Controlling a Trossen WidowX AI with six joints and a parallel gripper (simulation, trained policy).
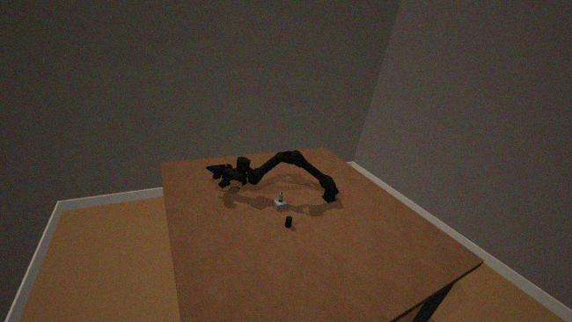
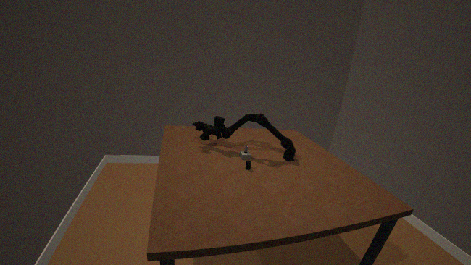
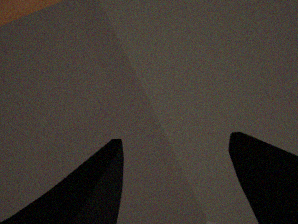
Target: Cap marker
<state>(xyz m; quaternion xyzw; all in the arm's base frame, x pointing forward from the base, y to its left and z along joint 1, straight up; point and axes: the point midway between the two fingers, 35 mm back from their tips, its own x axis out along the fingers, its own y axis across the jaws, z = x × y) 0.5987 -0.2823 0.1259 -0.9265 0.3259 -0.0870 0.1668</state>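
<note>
Now: gripper tip 43 cm to the right of the dark marker cap, 28 cm past it and 10 cm above it. Round my gripper tip: pale holder block: 31 cm behind, 28 cm to the left, 11 cm below.
</note>
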